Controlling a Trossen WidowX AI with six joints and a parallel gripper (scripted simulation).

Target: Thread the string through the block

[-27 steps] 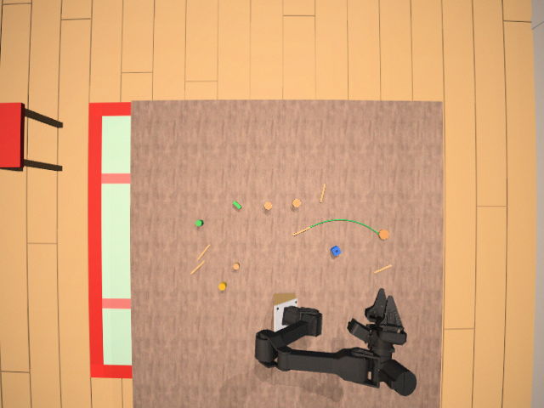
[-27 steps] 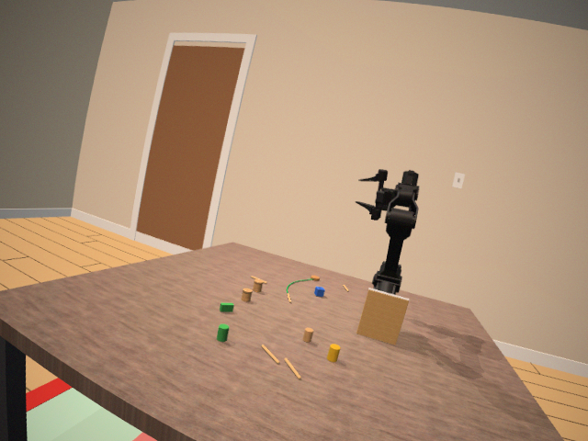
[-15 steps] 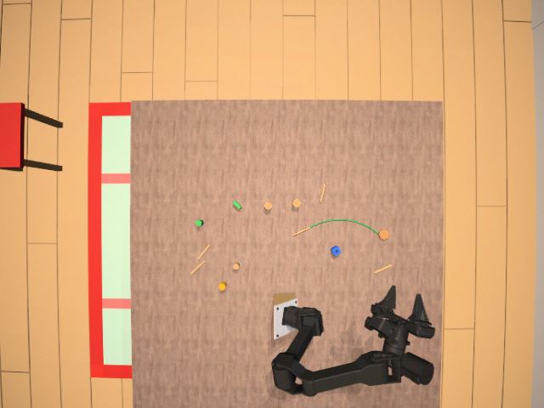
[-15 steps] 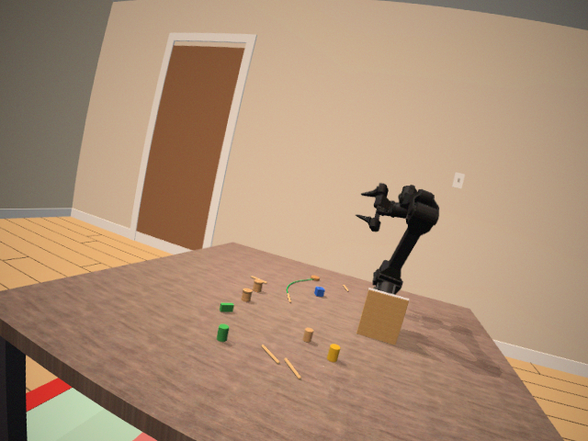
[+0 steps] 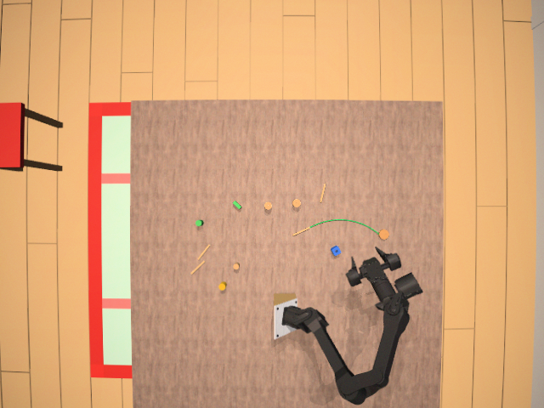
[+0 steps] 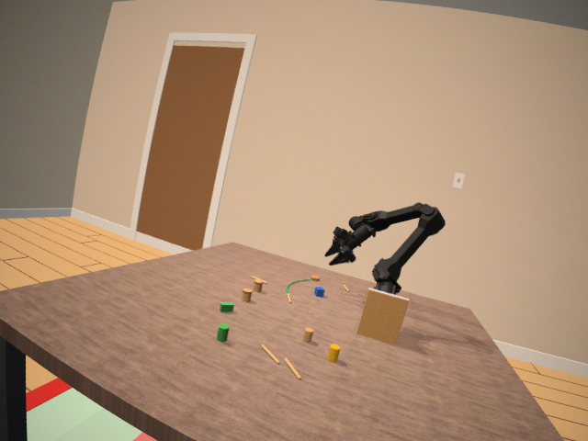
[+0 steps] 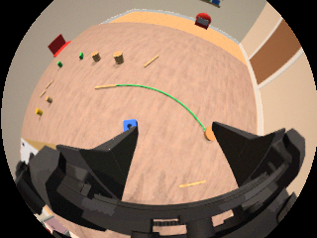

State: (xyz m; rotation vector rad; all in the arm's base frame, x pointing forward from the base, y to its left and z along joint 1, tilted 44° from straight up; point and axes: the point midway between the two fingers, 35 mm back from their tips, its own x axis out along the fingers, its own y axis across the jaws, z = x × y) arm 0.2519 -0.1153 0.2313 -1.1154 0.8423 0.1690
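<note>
My gripper tip is 20 mm past the blue block, 80 mm to the right of it and 110 mm above it. The rest, counted from my gripper tip: yellow peg (230 mm behind, 510 mm to the left, 110 mm below); round wooden button (70 mm ahead, 110 mm to the right, 120 mm below); thin wooden stick (40 mm ahead, 210 mm to the left, 120 mm below).
</note>
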